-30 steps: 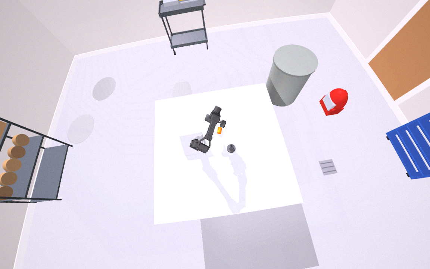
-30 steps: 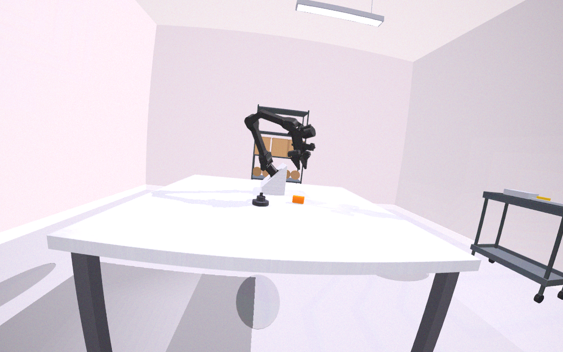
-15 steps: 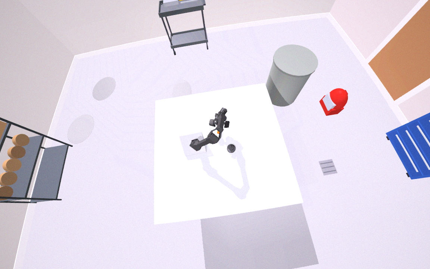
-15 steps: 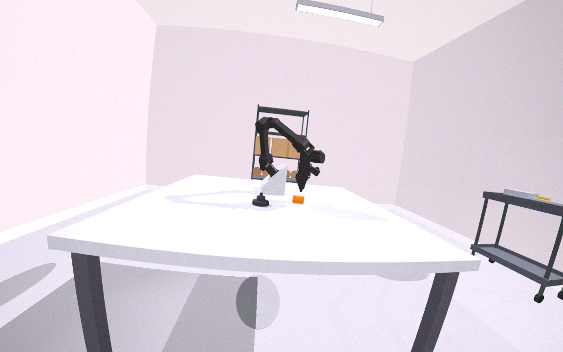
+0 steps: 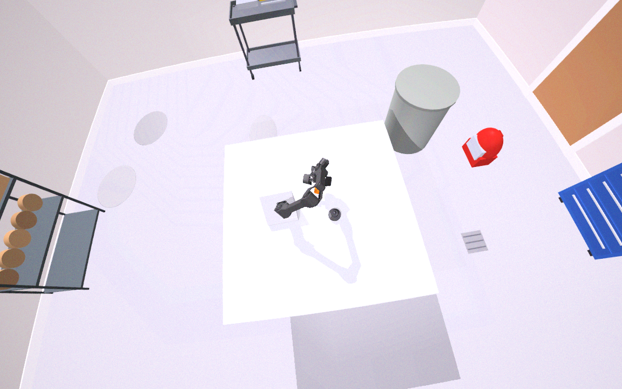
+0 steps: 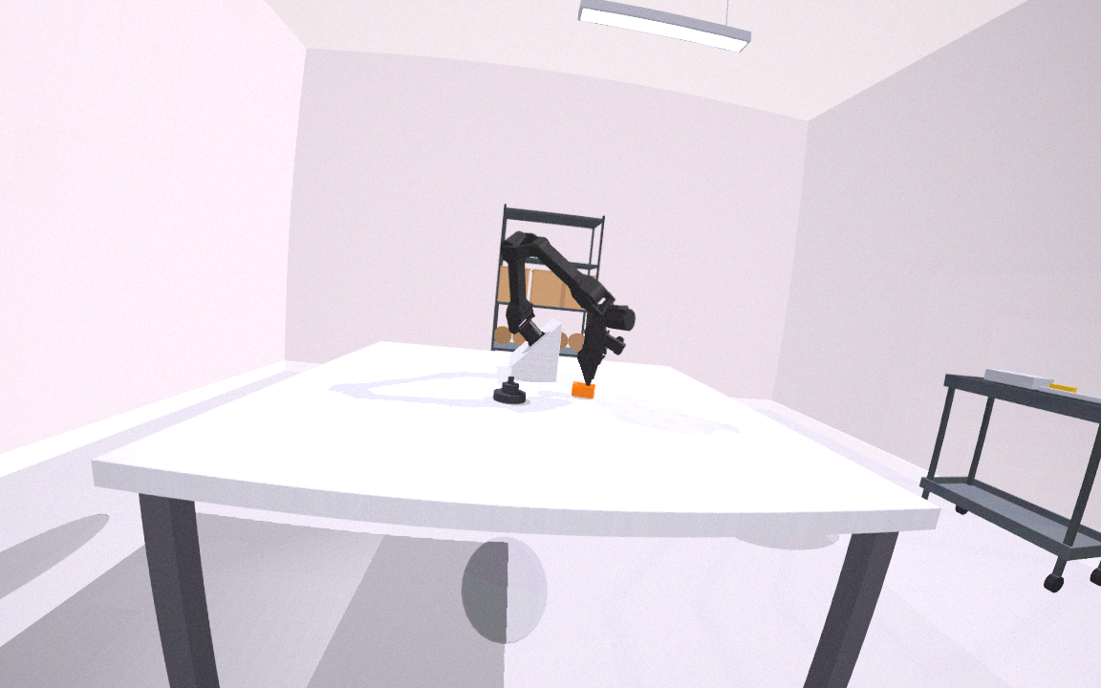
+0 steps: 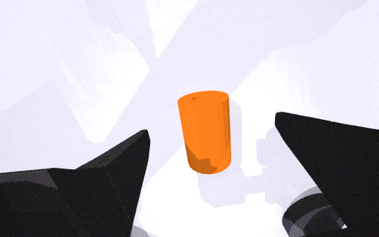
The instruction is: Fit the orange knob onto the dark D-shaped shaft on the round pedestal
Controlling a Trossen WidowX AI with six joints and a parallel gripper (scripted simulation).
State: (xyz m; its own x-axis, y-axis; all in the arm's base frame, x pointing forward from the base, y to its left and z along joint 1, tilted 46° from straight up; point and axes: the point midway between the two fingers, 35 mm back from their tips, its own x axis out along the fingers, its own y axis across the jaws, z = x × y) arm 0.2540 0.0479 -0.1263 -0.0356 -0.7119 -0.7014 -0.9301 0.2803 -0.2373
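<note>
The orange knob is 10 mm behind my gripper tip, 10 mm to the right of it and 20 mm below it. From my gripper tip the other things lie so: dark round pedestal: 60 mm ahead, 220 mm to the right, 10 mm below.
</note>
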